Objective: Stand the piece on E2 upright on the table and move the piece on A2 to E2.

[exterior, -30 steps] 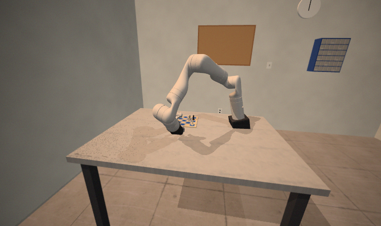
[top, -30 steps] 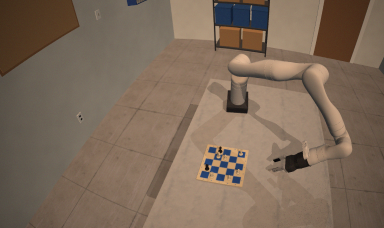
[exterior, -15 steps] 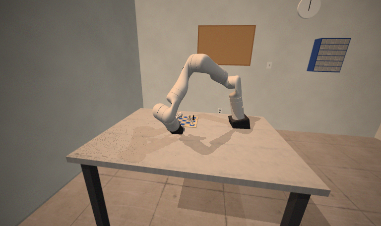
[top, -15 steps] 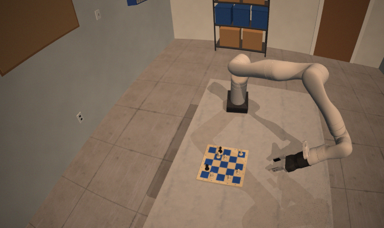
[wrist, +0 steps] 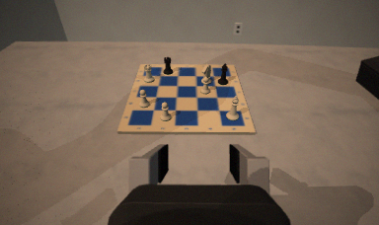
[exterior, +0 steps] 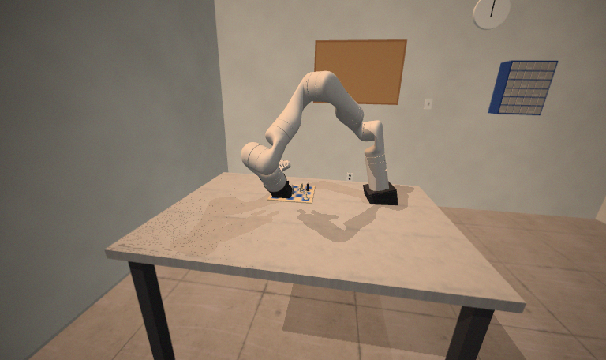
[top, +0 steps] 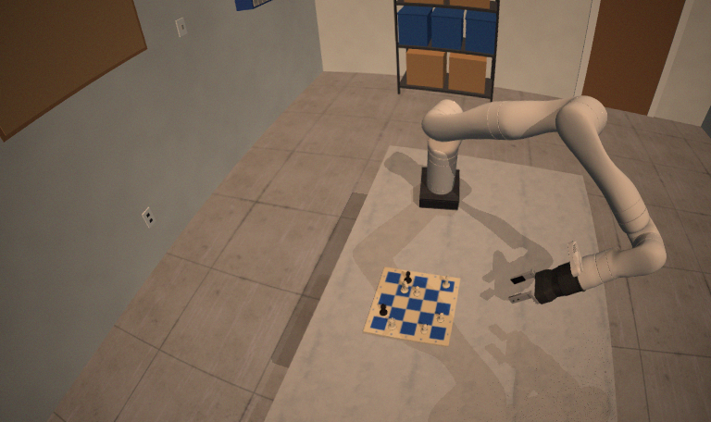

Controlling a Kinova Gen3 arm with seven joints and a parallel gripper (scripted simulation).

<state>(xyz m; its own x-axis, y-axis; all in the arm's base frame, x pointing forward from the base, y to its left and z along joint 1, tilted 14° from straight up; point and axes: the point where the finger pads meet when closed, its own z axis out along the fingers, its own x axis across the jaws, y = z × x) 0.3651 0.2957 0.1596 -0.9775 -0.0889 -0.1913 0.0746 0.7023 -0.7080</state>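
Now: the chessboard 250 mm to the right of my hand, 120 mm below it and 40 mm ahead of it.
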